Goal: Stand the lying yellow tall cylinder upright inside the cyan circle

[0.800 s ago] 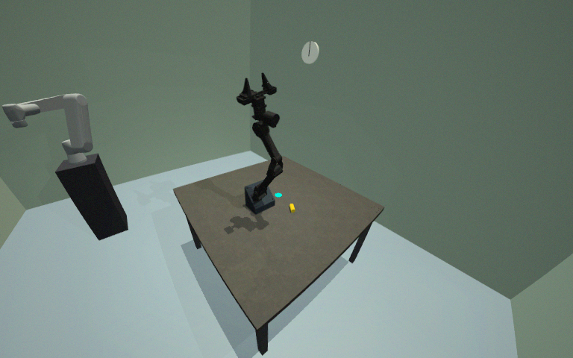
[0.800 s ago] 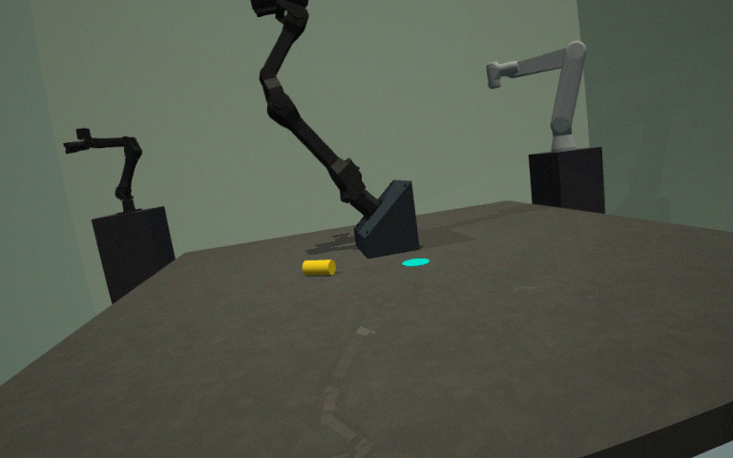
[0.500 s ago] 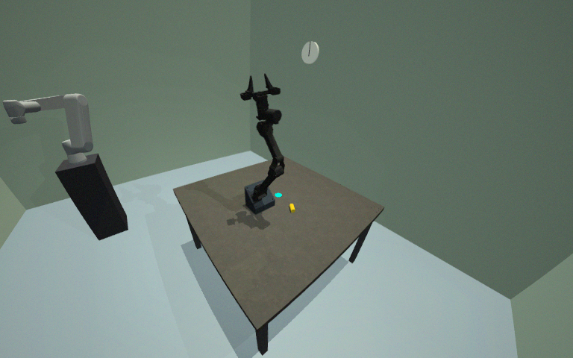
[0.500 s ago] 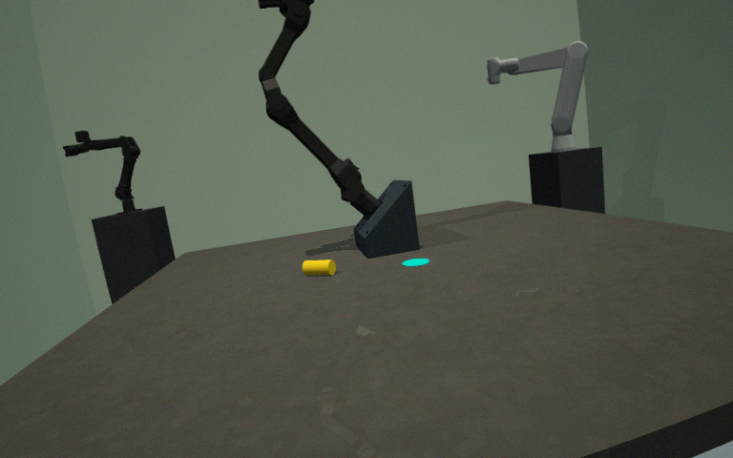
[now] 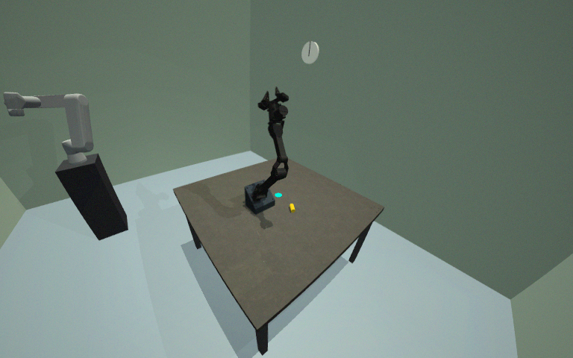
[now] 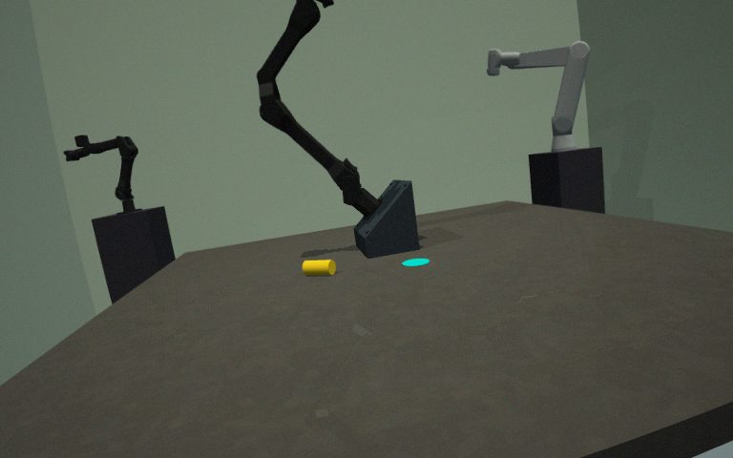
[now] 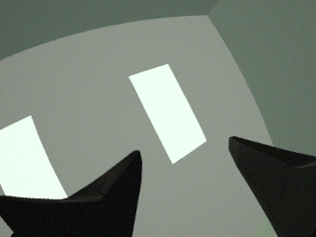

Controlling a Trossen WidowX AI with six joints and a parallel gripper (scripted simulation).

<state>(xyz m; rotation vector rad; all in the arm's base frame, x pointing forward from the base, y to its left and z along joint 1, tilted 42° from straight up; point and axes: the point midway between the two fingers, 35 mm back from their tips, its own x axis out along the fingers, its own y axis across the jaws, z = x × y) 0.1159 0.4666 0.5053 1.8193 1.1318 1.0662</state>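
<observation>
Now: gripper tip 800 mm above the yellow tall cylinder, 200 mm to the left of it and 70 mm short of it. From my gripper tip the other things lie so: cyan circle: 820 mm below, 110 mm ahead, 10 mm to the left.
</observation>
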